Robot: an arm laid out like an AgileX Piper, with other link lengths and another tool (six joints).
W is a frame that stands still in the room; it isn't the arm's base.
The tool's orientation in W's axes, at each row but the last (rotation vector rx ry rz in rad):
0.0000, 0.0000, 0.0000
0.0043, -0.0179, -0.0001
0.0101, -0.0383, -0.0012
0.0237, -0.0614, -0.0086
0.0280, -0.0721, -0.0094
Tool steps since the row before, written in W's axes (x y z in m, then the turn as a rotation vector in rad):
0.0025, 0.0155, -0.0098, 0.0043, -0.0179, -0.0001
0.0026, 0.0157, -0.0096, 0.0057, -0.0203, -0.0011
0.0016, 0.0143, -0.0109, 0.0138, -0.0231, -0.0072
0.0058, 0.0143, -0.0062, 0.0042, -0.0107, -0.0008
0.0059, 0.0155, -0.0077, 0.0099, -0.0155, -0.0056
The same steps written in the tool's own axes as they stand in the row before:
0.0025, 0.0155, -0.0098, 0.0043, -0.0179, -0.0001
0.0024, 0.0157, -0.0097, 0.0057, -0.0203, -0.0011
0.0012, 0.0142, -0.0111, 0.0135, -0.0232, -0.0075
0.0053, 0.0142, -0.0069, 0.0042, -0.0107, -0.0008
0.0052, 0.0153, -0.0085, 0.0096, -0.0156, -0.0059

